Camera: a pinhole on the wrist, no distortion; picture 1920 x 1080 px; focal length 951.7 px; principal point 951.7 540.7 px. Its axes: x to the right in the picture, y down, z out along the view. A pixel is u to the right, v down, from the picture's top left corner.
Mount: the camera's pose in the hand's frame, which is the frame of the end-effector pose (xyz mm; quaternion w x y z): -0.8 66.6 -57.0 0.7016 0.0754 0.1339 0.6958
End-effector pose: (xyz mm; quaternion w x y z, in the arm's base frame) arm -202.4 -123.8 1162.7 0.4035 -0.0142 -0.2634 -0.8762
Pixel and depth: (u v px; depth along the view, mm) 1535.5 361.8 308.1
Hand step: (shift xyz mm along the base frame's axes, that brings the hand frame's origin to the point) 63.7 -153.5 335.1
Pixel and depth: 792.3 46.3 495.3
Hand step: -315.0 -119.2 399.5
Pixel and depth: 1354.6 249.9 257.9
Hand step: 8.8 -134.8 257.9
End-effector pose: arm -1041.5 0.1 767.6 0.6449 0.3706 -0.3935 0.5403
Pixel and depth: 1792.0 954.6 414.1
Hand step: -506.8 -280.4 125.9
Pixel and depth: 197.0 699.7 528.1
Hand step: 256.2 -472.1 259.1
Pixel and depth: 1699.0 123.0 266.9
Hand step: -286.7 -13.5 247.3
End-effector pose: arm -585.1 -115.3 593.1 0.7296 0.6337 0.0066 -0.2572
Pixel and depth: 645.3 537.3 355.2
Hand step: -8.1 -309.3 4.7
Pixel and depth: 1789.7 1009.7 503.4
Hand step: -12.7 -355.6 631.5
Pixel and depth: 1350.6 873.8 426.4
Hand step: -28.2 -325.5 340.8
